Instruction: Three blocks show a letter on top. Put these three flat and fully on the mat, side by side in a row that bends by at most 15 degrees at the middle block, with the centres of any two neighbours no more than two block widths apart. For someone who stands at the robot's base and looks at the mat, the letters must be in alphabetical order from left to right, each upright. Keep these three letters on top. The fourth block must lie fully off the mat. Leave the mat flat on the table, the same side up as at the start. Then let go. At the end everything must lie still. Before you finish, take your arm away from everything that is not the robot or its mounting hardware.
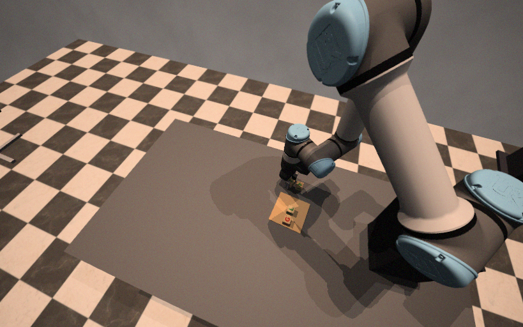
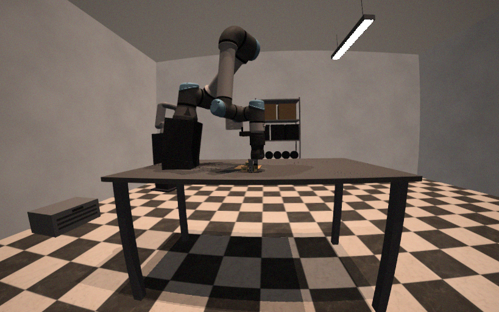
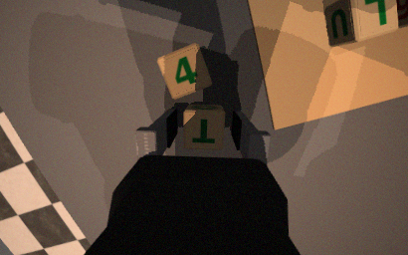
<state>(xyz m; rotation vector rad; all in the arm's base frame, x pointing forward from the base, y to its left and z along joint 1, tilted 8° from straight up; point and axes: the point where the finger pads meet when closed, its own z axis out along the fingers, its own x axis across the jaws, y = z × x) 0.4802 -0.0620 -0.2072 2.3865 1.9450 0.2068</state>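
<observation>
The orange mat is 120 mm to the left of my hand, 60 mm behind it and 20 mm below it.
</observation>
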